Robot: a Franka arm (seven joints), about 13 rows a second.
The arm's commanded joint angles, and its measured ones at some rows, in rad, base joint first. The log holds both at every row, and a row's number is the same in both.
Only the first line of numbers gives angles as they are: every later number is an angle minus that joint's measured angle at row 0.
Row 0, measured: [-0.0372, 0.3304, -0.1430, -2.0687, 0.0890, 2.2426, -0.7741]
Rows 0 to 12, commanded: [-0.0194, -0.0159, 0.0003, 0.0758, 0.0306, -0.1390, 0.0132]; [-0.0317, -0.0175, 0.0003, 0.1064, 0.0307, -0.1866, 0.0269]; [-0.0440, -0.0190, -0.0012, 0.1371, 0.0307, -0.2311, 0.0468]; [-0.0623, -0.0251, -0.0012, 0.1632, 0.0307, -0.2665, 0.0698]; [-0.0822, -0.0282, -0.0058, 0.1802, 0.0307, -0.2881, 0.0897]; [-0.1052, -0.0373, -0.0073, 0.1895, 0.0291, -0.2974, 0.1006]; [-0.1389, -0.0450, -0.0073, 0.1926, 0.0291, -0.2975, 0.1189]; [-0.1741, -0.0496, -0.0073, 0.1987, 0.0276, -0.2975, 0.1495]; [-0.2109, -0.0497, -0.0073, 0.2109, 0.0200, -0.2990, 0.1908]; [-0.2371, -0.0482, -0.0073, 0.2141, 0.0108, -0.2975, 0.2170]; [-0.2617, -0.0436, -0.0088, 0.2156, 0.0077, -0.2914, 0.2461]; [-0.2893, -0.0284, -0.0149, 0.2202, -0.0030, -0.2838, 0.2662]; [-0.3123, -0.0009, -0.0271, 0.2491, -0.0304, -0.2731, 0.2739]
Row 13, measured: [-0.2708, -0.0341, -0.0259, 0.2065, 0.0010, -0.2731, 0.2282]
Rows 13 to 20, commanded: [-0.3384, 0.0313, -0.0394, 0.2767, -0.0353, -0.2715, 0.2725]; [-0.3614, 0.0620, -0.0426, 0.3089, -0.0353, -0.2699, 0.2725]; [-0.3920, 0.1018, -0.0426, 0.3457, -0.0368, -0.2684, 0.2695]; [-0.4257, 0.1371, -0.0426, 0.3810, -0.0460, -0.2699, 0.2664]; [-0.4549, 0.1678, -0.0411, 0.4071, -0.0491, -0.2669, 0.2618]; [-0.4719, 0.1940, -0.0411, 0.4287, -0.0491, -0.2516, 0.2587]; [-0.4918, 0.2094, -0.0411, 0.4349, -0.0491, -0.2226, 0.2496]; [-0.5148, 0.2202, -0.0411, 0.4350, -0.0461, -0.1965, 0.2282]
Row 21, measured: [-0.4752, 0.1769, -0.0532, 0.3831, -0.0362, -0.2148, 0.2454]
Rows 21 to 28, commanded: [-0.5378, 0.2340, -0.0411, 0.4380, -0.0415, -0.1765, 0.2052]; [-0.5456, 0.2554, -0.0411, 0.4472, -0.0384, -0.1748, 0.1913]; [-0.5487, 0.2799, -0.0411, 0.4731, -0.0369, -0.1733, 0.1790]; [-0.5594, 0.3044, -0.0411, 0.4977, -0.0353, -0.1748, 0.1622]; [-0.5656, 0.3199, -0.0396, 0.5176, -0.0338, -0.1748, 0.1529]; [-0.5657, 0.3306, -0.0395, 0.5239, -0.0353, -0.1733, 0.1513]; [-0.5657, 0.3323, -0.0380, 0.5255, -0.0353, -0.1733, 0.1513]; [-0.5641, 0.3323, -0.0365, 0.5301, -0.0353, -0.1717, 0.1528]
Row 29, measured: [-0.5484, 0.3142, -0.0521, 0.4872, -0.0360, -0.1625, 0.1704]
